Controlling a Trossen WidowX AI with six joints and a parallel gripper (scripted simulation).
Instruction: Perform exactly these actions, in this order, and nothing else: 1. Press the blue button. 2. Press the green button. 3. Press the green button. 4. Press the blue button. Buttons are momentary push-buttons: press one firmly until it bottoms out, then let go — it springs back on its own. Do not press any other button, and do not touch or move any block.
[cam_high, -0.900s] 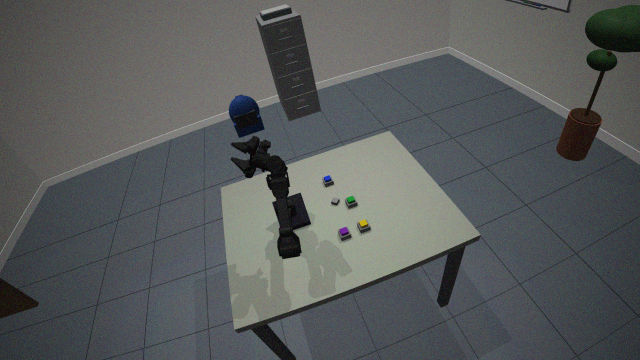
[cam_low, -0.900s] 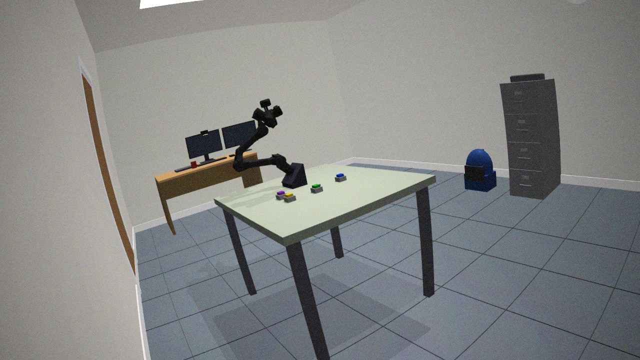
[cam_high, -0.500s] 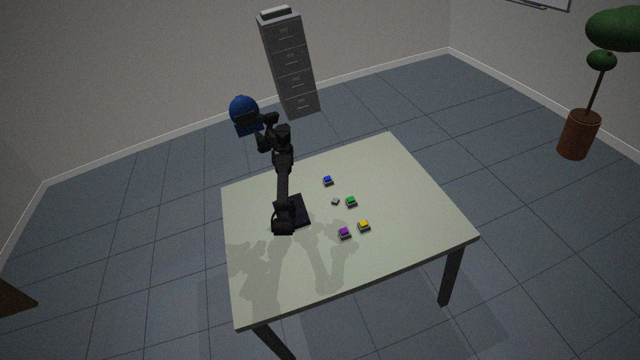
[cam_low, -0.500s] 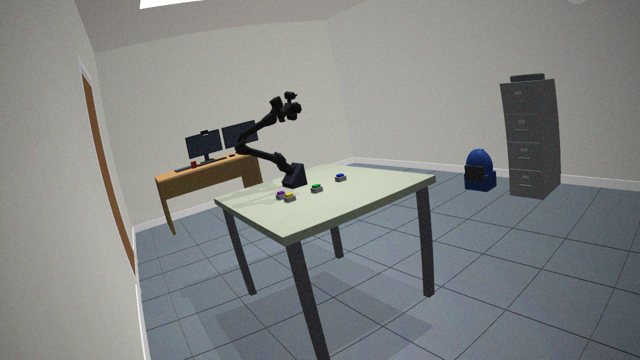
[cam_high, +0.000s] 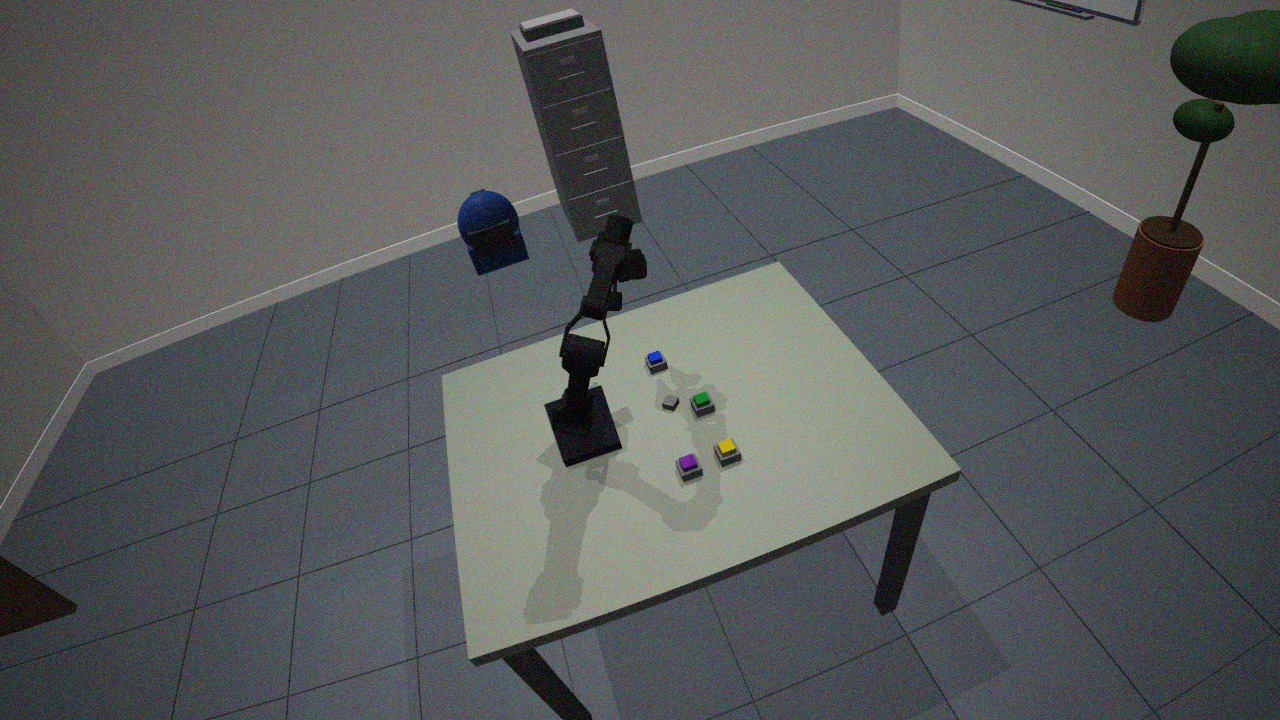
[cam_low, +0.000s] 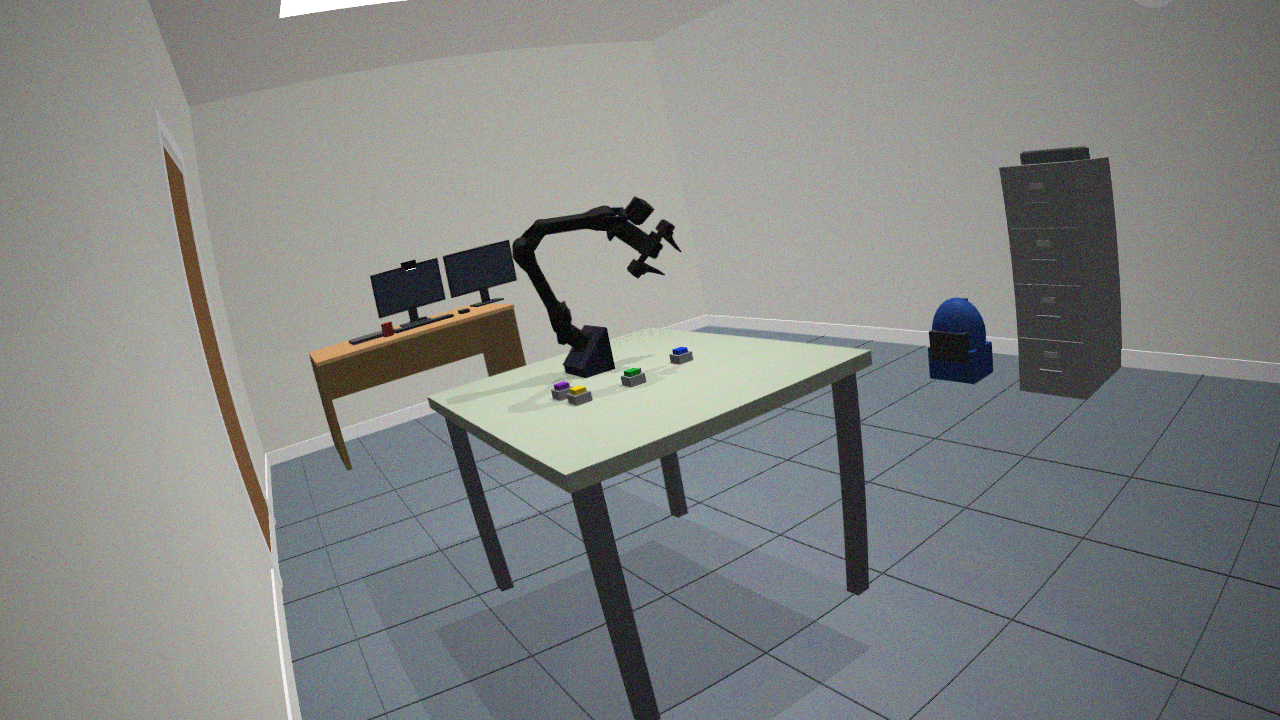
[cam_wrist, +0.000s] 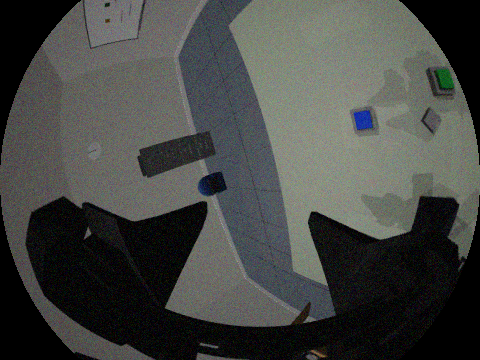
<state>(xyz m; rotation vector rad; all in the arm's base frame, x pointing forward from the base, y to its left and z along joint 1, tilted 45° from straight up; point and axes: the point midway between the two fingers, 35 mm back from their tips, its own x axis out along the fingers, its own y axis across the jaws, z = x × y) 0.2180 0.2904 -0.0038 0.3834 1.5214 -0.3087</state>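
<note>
My gripper tip is 250 mm above the blue button, 70 mm to the left of it and 50 mm short of it. Also, from my gripper tip: green button: 270 mm to the right, 250 mm below, 100 mm ahead; purple button: 430 mm to the right, 250 mm below, 10 mm behind; grey block: 270 mm below, 220 mm to the right, 30 mm ahead.
</note>
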